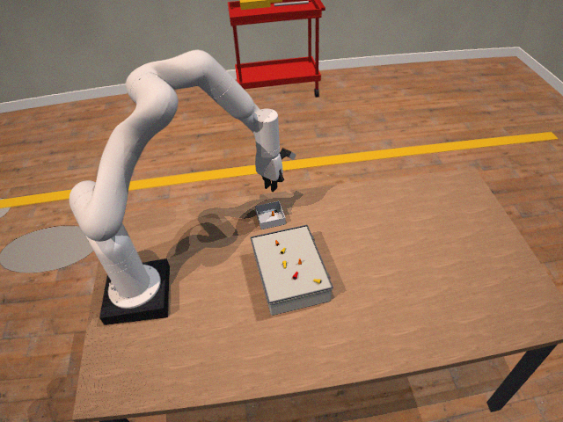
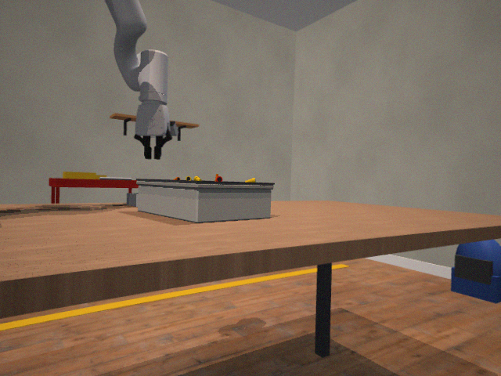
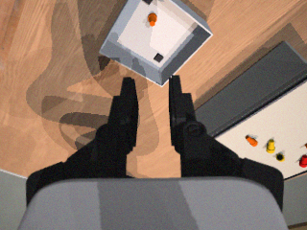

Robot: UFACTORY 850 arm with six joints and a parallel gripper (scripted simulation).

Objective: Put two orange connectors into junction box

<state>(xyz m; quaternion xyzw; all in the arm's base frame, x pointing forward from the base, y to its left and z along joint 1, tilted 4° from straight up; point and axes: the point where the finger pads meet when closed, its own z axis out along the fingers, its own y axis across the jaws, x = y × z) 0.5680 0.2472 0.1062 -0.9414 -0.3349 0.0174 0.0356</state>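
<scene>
My hand is 32 cm to the left of the grey tool case, 11 cm above it and 1 cm past it. Round my hand: red connector: 39 cm to the right, 8 cm below, 1 cm behind.
</scene>
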